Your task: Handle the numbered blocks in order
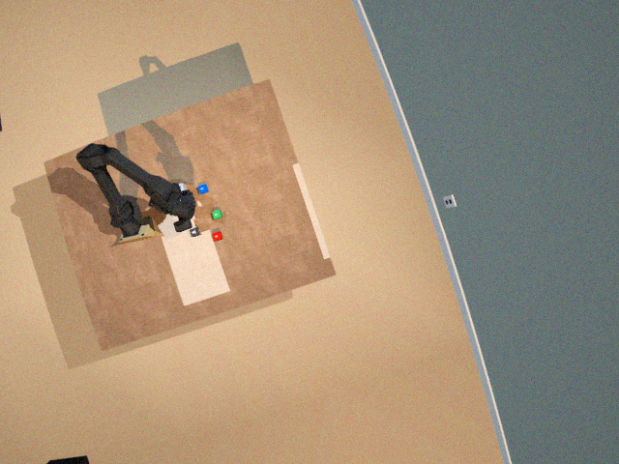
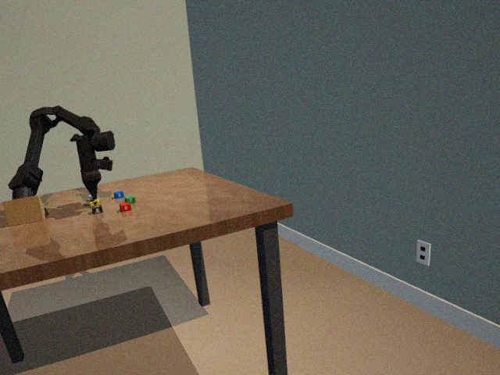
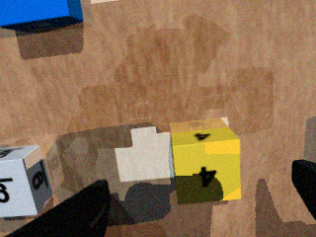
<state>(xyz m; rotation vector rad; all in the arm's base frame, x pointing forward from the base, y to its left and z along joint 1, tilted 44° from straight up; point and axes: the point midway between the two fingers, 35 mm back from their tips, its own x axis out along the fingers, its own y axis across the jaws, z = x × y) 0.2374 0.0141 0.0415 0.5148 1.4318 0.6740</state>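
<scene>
Right now the yellow block is 1 cm to the right of my gripper tip and 2 cm below it. Round my gripper tip: black block (1 cm ahead, 10 cm to the right, 2 cm below); then blue block (8 cm ahead, 7 cm to the left, 2 cm below); then white block (1 cm behind, 10 cm to the left, 2 cm below).
</scene>
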